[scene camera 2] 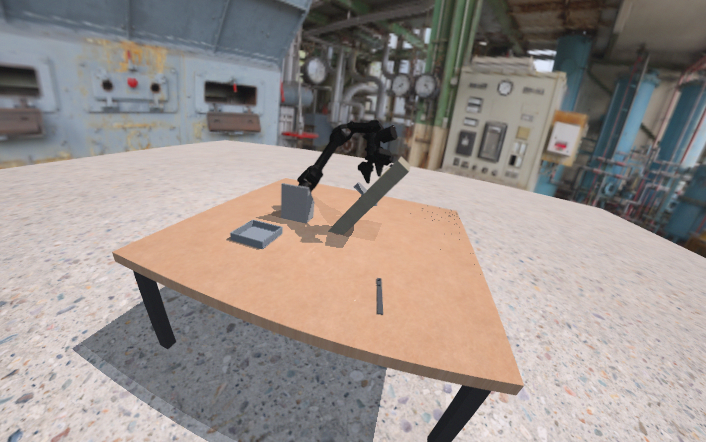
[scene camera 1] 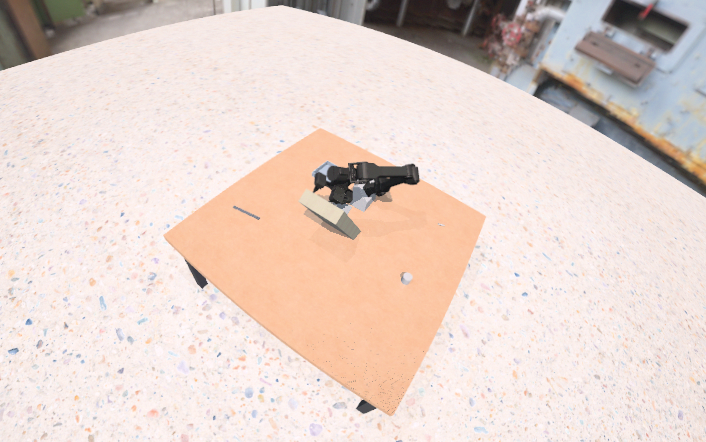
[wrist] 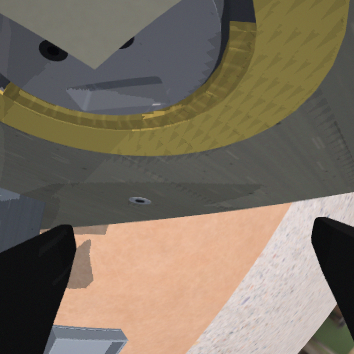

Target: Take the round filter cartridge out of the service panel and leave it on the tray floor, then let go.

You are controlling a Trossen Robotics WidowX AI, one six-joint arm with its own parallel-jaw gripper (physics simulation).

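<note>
The service panel (scene camera 1: 325,208) (scene camera 2: 370,198) (wrist: 200,175) is a thick grey-green slab, tilted steeply on the table. In the wrist view, a yellow ring (wrist: 300,65) on its face surrounds a round grey part (wrist: 190,55), apparently the filter cartridge, with dark holes and a recess. A pale beige corner (wrist: 95,30) covers part of it. My gripper (scene camera 2: 373,175) (wrist: 196,235) is open and empty, close to the panel's upper face. The cartridge lies beyond the fingertips at the top of the wrist view. The blue-grey tray (scene camera 1: 324,166) (scene camera 2: 264,241) (wrist: 90,330) sits on the table, apart from the panel.
An upright grey block (scene camera 1: 362,198) (scene camera 2: 295,203) stands by the arm's base, between tray and panel. A grey piece (scene camera 2: 359,188) sticks out beside the panel's face. A dark bar (scene camera 1: 245,212) (scene camera 2: 379,299) and a white cylinder (scene camera 1: 406,278) rest elsewhere on the table.
</note>
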